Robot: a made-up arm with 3 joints. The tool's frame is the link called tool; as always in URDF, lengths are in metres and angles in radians. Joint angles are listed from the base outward.
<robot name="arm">
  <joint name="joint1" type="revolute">
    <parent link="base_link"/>
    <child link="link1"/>
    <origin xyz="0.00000 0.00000 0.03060" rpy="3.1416 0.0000 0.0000"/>
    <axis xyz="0 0 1"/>
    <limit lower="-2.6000" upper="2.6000"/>
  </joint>
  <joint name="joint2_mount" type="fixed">
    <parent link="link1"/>
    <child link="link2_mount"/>
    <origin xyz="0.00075 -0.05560 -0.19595" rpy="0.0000 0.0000 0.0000"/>
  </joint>
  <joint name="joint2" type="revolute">
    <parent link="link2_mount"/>
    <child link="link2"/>
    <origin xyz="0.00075 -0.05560 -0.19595" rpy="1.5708 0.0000 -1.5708"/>
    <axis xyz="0 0 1"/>
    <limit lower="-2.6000" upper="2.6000"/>
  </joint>
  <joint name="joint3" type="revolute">
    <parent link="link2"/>
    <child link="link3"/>
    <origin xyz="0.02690 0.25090 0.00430" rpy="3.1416 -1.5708 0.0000"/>
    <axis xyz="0 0 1"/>
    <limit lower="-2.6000" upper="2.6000"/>
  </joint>
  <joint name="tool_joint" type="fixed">
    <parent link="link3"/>
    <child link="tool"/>
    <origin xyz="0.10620 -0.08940 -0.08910" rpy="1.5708 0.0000 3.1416"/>
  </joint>
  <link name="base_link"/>
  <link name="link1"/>
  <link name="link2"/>
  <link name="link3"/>
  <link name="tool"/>
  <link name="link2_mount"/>
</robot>
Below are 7 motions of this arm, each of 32 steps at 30 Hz.
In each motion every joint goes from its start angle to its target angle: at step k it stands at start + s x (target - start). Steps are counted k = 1, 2, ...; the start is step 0. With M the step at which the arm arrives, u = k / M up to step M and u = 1 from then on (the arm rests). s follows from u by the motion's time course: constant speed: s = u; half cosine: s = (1 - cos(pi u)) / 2; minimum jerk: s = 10 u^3 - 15 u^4 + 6 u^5.
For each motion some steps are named. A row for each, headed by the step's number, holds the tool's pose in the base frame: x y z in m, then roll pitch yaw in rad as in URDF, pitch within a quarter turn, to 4 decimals.
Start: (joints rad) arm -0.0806 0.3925 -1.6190
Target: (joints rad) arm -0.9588 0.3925 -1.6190
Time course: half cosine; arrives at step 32
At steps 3, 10, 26, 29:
3: 0.0992 -0.0717 0.1204 -1.6866 -1.1755 1.7957
10: 0.1103 -0.0532 0.1204 -1.6866 -1.1755 1.9720
26: 0.1208 0.0195 0.1204 -1.6866 -1.1755 2.5810
29: 0.1196 0.0261 0.1204 -1.6866 -1.1755 2.6361

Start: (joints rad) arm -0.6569 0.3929 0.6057
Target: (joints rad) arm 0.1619 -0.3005 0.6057
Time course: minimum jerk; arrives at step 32
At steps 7, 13, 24, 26, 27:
7: -0.0964 -0.1090 0.1947 -0.4087 0.5661 0.3686
13: -0.1330 -0.0474 0.1724 -0.2002 0.5963 0.2747
24: -0.1321 0.1210 0.1513 0.2760 0.5878 0.0786
26: -0.1253 0.1370 0.1515 0.3208 0.5814 0.0586
27: -0.1226 0.1425 0.1517 0.3363 0.5790 0.0515

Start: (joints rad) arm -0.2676 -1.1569 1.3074
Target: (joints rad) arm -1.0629 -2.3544 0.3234
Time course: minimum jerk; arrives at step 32
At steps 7, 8, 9, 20, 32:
7: -0.1996 0.2089 0.3059 1.4599 0.3073 1.5440
8: -0.2091 0.2105 0.3104 1.4646 0.2703 1.5410
9: -0.2203 0.2118 0.3162 1.4727 0.2273 1.5375
20: -0.3754 0.1453 0.4831 1.9551 -0.2481 1.3897
32: -0.3865 0.0642 0.5915 2.3278 -0.2262 1.2960

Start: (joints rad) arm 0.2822 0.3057 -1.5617
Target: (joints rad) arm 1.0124 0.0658 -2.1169
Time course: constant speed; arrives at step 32
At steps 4, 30, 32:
4: 0.0703 -0.0752 0.1012 -1.7806 -1.2887 1.4155
30: 0.0928 -0.0904 0.1287 -2.9776 -1.0536 2.0320
32: 0.0934 -0.0934 0.1320 -3.0154 -1.0212 2.0214

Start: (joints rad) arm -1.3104 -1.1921 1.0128
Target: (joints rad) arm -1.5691 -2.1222 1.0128
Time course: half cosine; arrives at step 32
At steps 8, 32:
8: -0.3207 -0.0657 0.3121 1.4406 0.2051 2.3477
32: -0.3213 -0.1343 0.4786 1.8856 -0.4605 2.5075

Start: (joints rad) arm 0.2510 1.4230 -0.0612
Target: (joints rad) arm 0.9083 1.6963 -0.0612
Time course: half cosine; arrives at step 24
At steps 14, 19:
14: -0.2256 -0.1203 0.4931 -1.5950 0.0015 -0.6035
19: -0.2386 -0.0750 0.5181 -1.6679 0.0060 -0.7795

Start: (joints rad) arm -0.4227 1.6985 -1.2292
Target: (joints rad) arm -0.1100 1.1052 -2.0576
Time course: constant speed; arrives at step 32
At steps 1, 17, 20, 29, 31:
1: 0.1492 -0.2178 0.5257 -1.6048 0.1037 1.6662
17: 0.1549 -0.2097 0.4188 -1.5894 -0.1866 1.9276
20: 0.1538 -0.2042 0.4011 -1.6142 -0.2393 1.9794
29: 0.1481 -0.1816 0.3549 -1.7420 -0.3744 2.1518
31: 0.1465 -0.1756 0.3462 -1.7809 -0.3976 2.1940

